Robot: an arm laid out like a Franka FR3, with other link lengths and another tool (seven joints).
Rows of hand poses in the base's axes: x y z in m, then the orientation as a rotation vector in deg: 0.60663 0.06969 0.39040 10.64 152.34 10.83; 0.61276 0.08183 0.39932 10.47 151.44 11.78; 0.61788 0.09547 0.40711 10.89 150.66 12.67; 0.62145 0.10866 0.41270 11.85 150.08 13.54; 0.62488 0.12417 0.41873 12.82 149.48 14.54; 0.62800 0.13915 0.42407 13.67 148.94 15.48; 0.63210 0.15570 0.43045 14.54 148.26 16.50; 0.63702 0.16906 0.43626 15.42 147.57 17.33; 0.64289 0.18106 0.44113 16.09 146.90 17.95
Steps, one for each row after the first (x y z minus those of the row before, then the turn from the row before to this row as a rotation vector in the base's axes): 0.00613 0.01214 0.00892 0.64 -0.90 0.19; 0.00512 0.01364 0.00779 0.71 -0.71 -0.22; 0.00357 0.01319 0.00559 0.80 -0.44 -0.58; 0.00343 0.01551 0.00603 0.90 -0.45 -0.57; 0.00312 0.01498 0.00534 0.83 -0.40 -0.49; 0.00410 0.01655 0.00638 0.90 -0.52 -0.51; 0.00492 0.01336 0.00581 0.77 -0.52 -0.55; 0.00587 0.01200 0.00487 0.58 -0.53 -0.45
